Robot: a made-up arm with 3 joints. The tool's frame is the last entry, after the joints.
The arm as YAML. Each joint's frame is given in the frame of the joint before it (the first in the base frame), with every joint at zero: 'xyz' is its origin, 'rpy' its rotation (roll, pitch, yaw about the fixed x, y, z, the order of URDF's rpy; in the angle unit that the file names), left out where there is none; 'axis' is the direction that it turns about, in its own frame. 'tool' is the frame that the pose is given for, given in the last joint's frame.
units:
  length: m
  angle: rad
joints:
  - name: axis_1
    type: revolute
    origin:
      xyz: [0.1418, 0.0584, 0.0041]
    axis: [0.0, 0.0, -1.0]
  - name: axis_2
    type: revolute
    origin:
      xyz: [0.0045, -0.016, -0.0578]
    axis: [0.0, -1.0, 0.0]
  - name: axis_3
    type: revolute
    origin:
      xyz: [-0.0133, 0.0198, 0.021]
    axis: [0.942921, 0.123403, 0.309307]
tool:
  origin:
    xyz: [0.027, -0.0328, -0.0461]
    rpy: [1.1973, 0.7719, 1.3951]
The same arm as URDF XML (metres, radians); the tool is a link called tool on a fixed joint. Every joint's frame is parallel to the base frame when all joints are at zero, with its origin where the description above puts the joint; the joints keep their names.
<robot name="arm">
<joint name="axis_1" type="continuous"><parent link="base"/><child link="link1"/><origin xyz="0.1418 0.0584 0.0041"/><axis xyz="0 0 -1"/></joint>
<joint name="axis_2" type="continuous"><parent link="link1"/><child link="link2"/><origin xyz="0.0045 -0.016 -0.0578"/><axis xyz="0 -1 0"/></joint>
<joint name="axis_3" type="continuous"><parent link="link2"/><child link="link3"/><origin xyz="-0.0133 0.0198 0.021"/><axis xyz="0.942921 0.123403 0.309307"/></joint>
<joint name="tool_joint" type="fixed"><parent link="link3"/><child link="tool"/><origin xyz="0.027 -0.0328 -0.0461" rpy="1.1973 0.7719 1.3951"/></joint>
<link name="base"/>
<link name="link1"/>
<link name="link2"/>
<link name="link3"/>
<link name="tool"/>
</robot>

